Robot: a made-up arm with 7 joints. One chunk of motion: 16 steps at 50 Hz.
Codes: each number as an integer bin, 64 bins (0 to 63) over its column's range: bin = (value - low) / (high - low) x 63, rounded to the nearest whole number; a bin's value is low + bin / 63 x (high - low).
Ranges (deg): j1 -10..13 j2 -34..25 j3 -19..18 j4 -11..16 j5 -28..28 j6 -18..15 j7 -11..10
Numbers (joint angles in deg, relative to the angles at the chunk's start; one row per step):
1: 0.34 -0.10 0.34 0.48 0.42 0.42 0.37
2: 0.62 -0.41 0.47 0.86 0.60 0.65 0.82
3: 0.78 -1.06 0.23 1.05 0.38 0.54 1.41
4: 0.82 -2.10 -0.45 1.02 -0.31 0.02 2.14
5: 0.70 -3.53 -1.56 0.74 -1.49 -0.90 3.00
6: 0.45 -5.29 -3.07 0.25 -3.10 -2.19 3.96
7: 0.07 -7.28 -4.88 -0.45 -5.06 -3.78 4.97
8: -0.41 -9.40 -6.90 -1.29 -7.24 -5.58 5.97
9: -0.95 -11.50 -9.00 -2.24 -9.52 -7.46 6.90
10: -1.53 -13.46 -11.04 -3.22 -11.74 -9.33 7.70
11: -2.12 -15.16 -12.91 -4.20 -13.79 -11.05 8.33
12: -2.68 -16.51 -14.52 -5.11 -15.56 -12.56 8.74
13: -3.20 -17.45 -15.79 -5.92 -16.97 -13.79 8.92
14: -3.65 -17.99 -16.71 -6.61 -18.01 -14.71 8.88
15: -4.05 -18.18 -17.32 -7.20 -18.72 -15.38 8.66
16: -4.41 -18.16 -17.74 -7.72 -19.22 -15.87 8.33
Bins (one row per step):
1: 28 36 33 27 32 35 34
2: 29 36 33 28 32 36 35
3: 30 35 33 28 32 35 37
4: 30 34 32 28 31 34 39
5: 29 33 30 27 30 33 42
6: 29 31 27 26 28 30 45
7: 28 29 24 25 26 27 48
8: 26 26 21 23 23 24 51
9: 25 24 17 20 21 20 54
10: 23 22 14 18 18 17 56
11: 22 20 10 16 16 13 58
12: 20 19 8 14 14 10 59
13: 19 18 5 12 12 8 60
14: 17 17 4 10 11 6 60
15: 16 17 3 9 10 5 59
16: 15 17 2 8 10 4 58

